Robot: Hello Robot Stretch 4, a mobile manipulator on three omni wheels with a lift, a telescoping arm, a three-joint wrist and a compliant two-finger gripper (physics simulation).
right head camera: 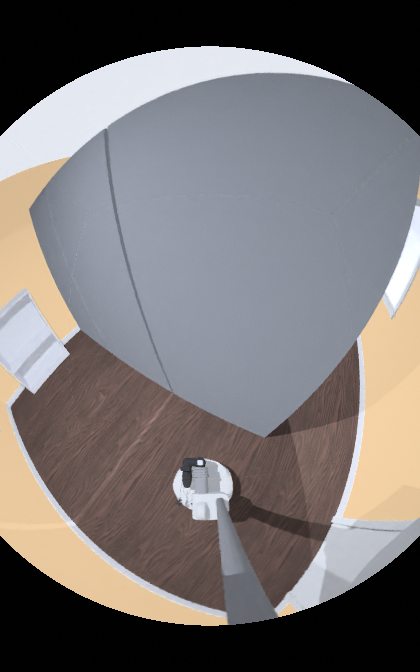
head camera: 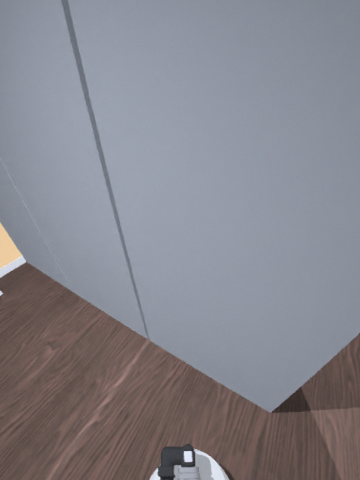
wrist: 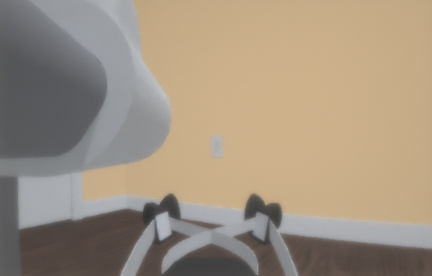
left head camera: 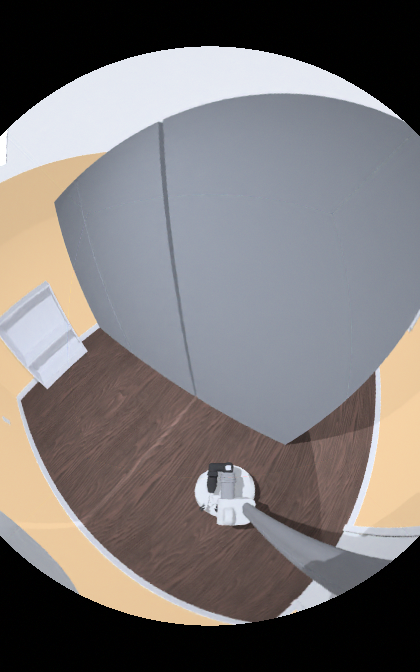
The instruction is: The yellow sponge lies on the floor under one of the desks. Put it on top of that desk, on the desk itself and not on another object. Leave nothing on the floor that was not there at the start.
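Places are measured from the robot's base along level axes (x ahead, y left, z up), in centimetres.
Pixels of known places: gripper, fingertip midpoint: (wrist: 212,210).
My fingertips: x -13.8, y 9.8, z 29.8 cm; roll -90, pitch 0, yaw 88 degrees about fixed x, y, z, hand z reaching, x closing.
Note:
Behind a point stands the place of what it marks.
My gripper (wrist: 212,210) {x -13.8, y 9.8, z 29.9 cm} is open in the wrist view, its two dark fingertips wide apart with wall and floor showing between them. It holds no object. The yellow sponge does not show in these views. No desk shows in these views either.
A tall grey partition (head camera: 215,200) {x 60.9, y -10.4, z 127.2 cm} (left head camera: 260,280) (right head camera: 235,270) stands close in front, its near corner by my base. A white shelf unit (left head camera: 75,355) (right head camera: 56,361) stands at the left wall. A yellow wall (wrist: 320,100) {x -100.2, y 59.1, z 56.9 cm} with a white outlet plate (wrist: 216,146) {x -126.8, y 14.5, z 37.2 cm} faces the wrist camera.

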